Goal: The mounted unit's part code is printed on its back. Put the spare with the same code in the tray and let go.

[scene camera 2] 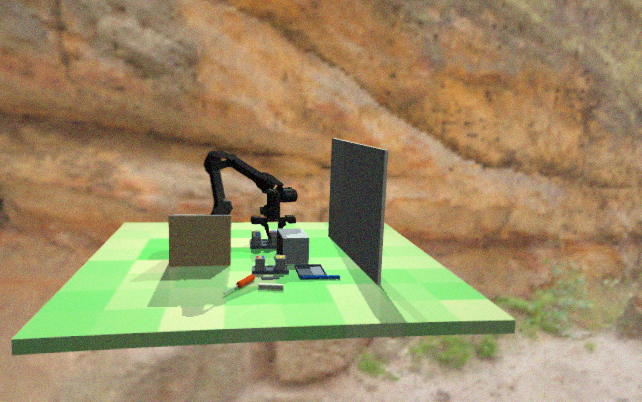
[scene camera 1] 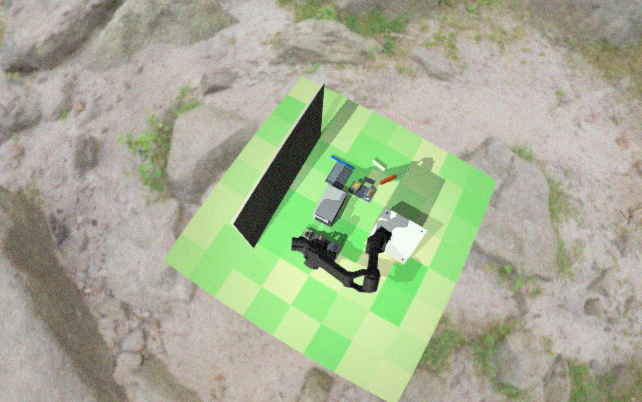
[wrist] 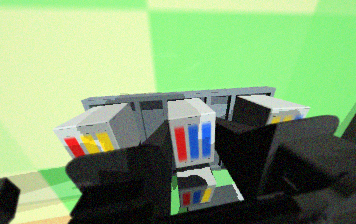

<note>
I see my gripper (wrist: 185, 120), a spare (wrist: 191, 122) and a spare (wrist: 257, 110).
</note>
